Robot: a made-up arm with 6 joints. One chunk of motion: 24 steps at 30 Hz.
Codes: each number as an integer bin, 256 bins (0 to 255) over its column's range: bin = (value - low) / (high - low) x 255, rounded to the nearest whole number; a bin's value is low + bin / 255 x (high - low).
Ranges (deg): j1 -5..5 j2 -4..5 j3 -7..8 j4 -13..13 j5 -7..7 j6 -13..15
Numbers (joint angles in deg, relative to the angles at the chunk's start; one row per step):
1: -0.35 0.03 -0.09 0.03 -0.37 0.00
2: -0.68 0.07 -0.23 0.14 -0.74 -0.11
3: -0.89 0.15 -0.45 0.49 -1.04 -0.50
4: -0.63 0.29 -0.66 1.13 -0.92 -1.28
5: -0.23 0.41 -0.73 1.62 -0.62 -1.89
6: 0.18 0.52 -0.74 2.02 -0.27 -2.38
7: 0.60 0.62 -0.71 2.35 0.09 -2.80
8: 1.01 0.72 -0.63 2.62 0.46 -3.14
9: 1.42 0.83 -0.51 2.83 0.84 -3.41
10: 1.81 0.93 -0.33 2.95 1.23 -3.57
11: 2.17 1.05 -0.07 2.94 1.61 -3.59
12: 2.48 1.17 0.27 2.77 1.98 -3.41
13: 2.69 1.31 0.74 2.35 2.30 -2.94
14: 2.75 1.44 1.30 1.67 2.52 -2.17
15: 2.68 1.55 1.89 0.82 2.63 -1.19
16: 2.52 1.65 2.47 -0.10 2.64 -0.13
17: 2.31 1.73 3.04 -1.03 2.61 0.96
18: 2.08 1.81 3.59 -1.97 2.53 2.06
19: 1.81 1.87 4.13 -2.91 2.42 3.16
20: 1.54 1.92 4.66 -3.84 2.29 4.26
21: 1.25 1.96 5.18 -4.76 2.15 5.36
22: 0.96 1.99 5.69 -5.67 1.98 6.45
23: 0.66 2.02 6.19 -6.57 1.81 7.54
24: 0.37 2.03 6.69 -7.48 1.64 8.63
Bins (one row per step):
1: 119 114 117 128 121 118
2: 110 115 115 129 114 117
3: 105 118 111 132 109 114
4: 111 122 108 139 111 107
5: 122 125 107 143 116 101
6: 132 128 106 147 123 97
7: 143 131 107 151 129 93
8: 153 134 108 153 136 90
9: 164 137 110 155 143 87
10: 174 140 113 156 150 86
11: 183 143 118 156 157 86
12: 191 146 124 155 164 87
13: 196 150 132 151 169 92
14: 198 154 141 144 173 99
15: 196 157 151 136 175 108
16: 192 160 161 127 176 117
17: 186 162 171 117 175 127
18: 181 165 180 108 174 137
19: 174 166 189 99 172 147
20: 167 168 198 90 169 157
21: 159 169 207 81 167 167
22: 152 170 216 72 164 177
23: 144 171 224 63 160 187
24: 137 171 233 54 157 197

